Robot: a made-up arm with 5 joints. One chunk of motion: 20 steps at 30 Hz.
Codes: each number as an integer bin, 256 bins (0 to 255) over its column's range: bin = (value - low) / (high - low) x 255, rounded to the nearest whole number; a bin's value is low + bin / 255 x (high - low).
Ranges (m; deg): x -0.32..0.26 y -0.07..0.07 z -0.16..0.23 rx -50..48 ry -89..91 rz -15..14
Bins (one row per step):
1: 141 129 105 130 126 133
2: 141 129 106 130 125 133
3: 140 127 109 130 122 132
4: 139 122 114 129 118 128
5: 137 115 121 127 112 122
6: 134 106 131 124 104 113
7: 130 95 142 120 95 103
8: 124 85 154 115 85 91
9: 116 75 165 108 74 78
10: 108 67 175 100 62 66
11: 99 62 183 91 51 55
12: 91 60 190 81 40 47
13: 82 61 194 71 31 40
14: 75 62 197 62 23 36
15: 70 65 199 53 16 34
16: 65 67 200 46 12 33
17: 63 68 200 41 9 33
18: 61 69 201 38 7 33
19: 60 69 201 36 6 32
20: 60 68 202 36 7 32
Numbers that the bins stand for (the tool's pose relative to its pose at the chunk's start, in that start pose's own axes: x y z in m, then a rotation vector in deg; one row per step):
1: 0.0007 0.0008 0.0006 -0.04 -0.06 0.13
2: 0.0007 0.0008 0.0021 -0.04 -0.76 0.13
3: -0.0016 -0.0003 0.0067 -0.04 -2.88 0.01
4: -0.0038 -0.0030 0.0144 -0.42 -5.71 -0.44
5: -0.0084 -0.0069 0.0251 -1.19 -9.94 -1.13
6: -0.0152 -0.0118 0.0404 -2.35 -15.59 -2.15
7: -0.0243 -0.0178 0.0572 -3.88 -21.94 -3.29
8: -0.0380 -0.0233 0.0755 -5.80 -29.00 -4.65
9: -0.0562 -0.0288 0.0924 -8.49 -36.76 -6.13
10: -0.0744 -0.0332 0.1076 -11.57 -45.24 -7.49
11: -0.0948 -0.0360 0.1199 -15.03 -53.00 -8.75
12: -0.1130 -0.0371 0.1306 -18.87 -60.76 -9.65
13: -0.1335 -0.0365 0.1367 -22.71 -67.12 -10.45
14: -0.1494 -0.0360 0.1413 -26.17 -72.76 -10.91
15: -0.1608 -0.0343 0.1444 -29.63 -77.71 -11.13
16: -0.1722 -0.0332 0.1459 -32.32 -80.53 -11.25
17: -0.1767 -0.0327 0.1459 -34.24 -82.65 -11.25
18: -0.1813 -0.0321 0.1474 -35.40 -84.06 -11.25
19: -0.1835 -0.0321 0.1474 -36.16 -84.76 -11.36
20: -0.1835 -0.0327 0.1489 -36.16 -84.06 -11.36

